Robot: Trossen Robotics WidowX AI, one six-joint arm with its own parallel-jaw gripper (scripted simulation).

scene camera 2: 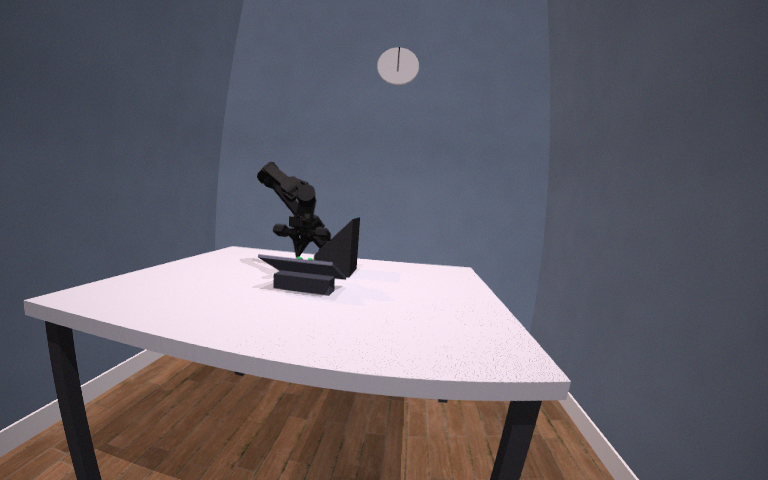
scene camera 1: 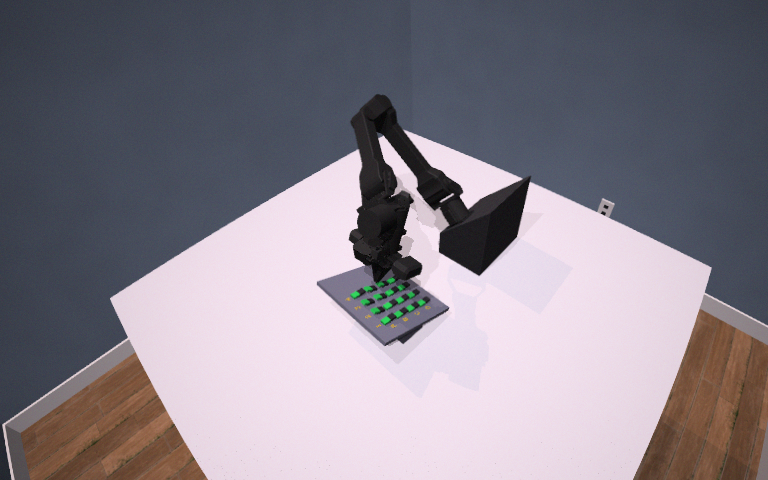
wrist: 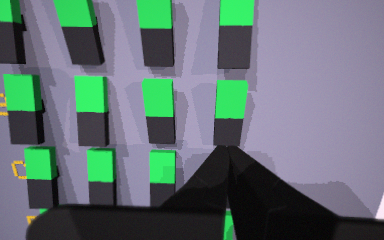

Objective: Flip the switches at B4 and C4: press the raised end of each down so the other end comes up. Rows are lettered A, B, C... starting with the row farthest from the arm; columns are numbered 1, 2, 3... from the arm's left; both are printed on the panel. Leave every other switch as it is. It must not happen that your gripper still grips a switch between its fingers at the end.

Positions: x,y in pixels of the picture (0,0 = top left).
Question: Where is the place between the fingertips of the gripper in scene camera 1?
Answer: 376,281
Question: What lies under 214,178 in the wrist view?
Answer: The gripper.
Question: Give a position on a switch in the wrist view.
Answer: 231,95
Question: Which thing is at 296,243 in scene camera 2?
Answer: The gripper.
